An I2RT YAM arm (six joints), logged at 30 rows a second.
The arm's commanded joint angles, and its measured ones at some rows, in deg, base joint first. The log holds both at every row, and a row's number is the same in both.
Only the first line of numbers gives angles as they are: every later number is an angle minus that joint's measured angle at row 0.
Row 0, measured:
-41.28, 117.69, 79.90, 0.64, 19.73, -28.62
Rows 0 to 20, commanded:
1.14, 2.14, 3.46, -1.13, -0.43, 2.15
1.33, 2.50, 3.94, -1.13, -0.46, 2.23
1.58, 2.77, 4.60, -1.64, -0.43, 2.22
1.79, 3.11, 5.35, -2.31, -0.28, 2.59
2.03, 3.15, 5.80, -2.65, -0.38, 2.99
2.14, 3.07, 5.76, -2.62, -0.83, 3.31
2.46, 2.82, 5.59, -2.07, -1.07, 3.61
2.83, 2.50, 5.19, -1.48, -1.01, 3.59
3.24, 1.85, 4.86, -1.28, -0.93, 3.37
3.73, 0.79, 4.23, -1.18, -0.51, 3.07
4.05, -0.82, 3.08, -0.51, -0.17, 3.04
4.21, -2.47, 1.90, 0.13, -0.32, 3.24
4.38, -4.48, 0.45, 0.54, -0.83, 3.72
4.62, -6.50, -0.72, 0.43, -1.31, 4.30
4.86, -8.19, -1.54, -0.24, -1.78, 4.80
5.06, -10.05, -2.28, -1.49, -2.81, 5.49
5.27, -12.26, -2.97, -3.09, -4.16, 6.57
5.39, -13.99, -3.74, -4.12, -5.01, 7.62
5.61, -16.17, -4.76, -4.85, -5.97, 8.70
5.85, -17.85, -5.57, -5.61, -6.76, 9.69
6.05, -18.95, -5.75, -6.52, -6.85, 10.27
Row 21, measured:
5.58, -14.19, -4.55, -3.95, -3.83, 6.27
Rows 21 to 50, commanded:
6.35, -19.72, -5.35, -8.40, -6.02, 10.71
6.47, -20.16, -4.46, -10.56, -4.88, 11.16
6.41, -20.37, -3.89, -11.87, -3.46, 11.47
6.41, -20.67, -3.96, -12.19, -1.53, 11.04
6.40, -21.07, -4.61, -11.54, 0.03, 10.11
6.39, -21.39, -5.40, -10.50, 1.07, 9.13
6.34, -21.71, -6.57, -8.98, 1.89, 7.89
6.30, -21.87, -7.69, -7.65, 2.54, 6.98
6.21, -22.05, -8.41, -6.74, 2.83, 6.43
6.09, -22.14, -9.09, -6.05, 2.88, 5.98
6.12, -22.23, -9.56, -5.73, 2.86, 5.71
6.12, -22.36, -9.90, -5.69, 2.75, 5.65
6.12, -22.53, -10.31, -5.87, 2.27, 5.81
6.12, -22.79, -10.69, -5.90, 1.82, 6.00
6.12, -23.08, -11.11, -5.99, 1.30, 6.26
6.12, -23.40, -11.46, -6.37, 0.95, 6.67
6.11, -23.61, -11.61, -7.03, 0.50, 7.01
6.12, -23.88, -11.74, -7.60, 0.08, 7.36
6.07, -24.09, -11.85, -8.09, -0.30, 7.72
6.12, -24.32, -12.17, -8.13, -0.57, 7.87
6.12, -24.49, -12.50, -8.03, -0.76, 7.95
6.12, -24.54, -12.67, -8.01, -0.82, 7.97
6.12, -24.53, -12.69, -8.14, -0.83, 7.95
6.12, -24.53, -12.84, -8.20, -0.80, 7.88
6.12, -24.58, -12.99, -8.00, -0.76, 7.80
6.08, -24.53, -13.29, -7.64, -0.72, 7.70
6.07, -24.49, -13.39, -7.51, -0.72, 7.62
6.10, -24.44, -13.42, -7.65, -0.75, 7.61
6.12, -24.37, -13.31, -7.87, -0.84, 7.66
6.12, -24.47, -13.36, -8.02, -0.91, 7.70
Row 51, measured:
6.30, -23.26, -12.74, -7.49, -0.33, 6.88
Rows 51 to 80, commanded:
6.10, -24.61, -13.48, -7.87, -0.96, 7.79
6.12, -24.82, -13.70, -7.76, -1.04, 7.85
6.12, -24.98, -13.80, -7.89, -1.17, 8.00
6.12, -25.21, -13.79, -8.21, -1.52, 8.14
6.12, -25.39, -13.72, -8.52, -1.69, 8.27
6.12, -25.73, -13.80, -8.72, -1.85, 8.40
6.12, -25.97, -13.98, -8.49, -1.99, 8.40
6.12, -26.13, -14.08, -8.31, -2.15, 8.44
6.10, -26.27, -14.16, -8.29, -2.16, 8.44
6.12, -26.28, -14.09, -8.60, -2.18, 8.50
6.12, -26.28, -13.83, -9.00, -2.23, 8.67
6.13, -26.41, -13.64, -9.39, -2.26, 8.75
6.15, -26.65, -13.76, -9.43, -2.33, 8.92
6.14, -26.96, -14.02, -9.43, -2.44, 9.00
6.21, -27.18, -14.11, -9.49, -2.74, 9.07
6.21, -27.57, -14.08, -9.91, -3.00, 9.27
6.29, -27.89, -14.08, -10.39, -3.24, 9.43
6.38, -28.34, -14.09, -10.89, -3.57, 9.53
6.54, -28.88, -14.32, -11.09, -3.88, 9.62
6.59, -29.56, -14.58, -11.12, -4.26, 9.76
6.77, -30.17, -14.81, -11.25, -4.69, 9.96
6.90, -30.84, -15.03, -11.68, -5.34, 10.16
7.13, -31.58, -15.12, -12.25, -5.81, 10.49
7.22, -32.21, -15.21, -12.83, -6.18, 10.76
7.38, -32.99, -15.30, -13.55, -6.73, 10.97
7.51, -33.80, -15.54, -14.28, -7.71, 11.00
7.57, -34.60, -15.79, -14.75, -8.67, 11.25
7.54, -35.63, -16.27, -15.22, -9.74, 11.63
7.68, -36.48, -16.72, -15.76, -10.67, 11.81
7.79, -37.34, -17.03, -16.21, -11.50, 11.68
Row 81, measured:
7.39, -35.02, -15.61, -13.13, -7.83, 10.31
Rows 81 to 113, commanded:
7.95, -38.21, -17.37, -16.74, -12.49, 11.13
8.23, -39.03, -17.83, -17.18, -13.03, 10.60
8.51, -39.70, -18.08, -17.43, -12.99, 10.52
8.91, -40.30, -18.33, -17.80, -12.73, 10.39
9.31, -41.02, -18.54, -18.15, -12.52, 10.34
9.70, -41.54, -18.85, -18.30, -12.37, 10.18
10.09, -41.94, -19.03, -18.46, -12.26, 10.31
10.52, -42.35, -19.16, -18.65, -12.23, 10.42
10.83, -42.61, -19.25, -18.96, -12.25, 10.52
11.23, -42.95, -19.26, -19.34, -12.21, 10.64
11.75, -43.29, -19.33, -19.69, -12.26, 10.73
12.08, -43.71, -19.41, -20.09, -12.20, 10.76
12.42, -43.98, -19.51, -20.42, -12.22, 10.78
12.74, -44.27, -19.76, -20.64, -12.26, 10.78
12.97, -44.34, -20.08, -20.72, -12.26, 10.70
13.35, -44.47, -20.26, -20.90, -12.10, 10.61
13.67, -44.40, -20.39, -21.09, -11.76, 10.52
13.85, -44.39, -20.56, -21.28, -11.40, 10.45
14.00, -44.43, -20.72, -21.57, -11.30, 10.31
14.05, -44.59, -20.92, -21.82, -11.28, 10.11
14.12, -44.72, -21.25, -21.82, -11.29, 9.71
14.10, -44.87, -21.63, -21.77, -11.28, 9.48
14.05, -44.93, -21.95, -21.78, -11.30, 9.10
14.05, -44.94, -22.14, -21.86, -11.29, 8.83
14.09, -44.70, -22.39, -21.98, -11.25, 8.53
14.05, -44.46, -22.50, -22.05, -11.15, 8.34
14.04, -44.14, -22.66, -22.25, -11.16, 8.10
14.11, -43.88, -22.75, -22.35, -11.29, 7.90
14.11, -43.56, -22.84, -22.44, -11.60, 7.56
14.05, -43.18, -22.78, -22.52, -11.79, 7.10
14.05, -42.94, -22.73, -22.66, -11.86, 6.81
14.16, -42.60, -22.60, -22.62, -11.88, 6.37
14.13, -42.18, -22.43, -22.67, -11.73, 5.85
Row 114, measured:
13.90, -43.21, -22.38, -21.66, -11.37, 7.82
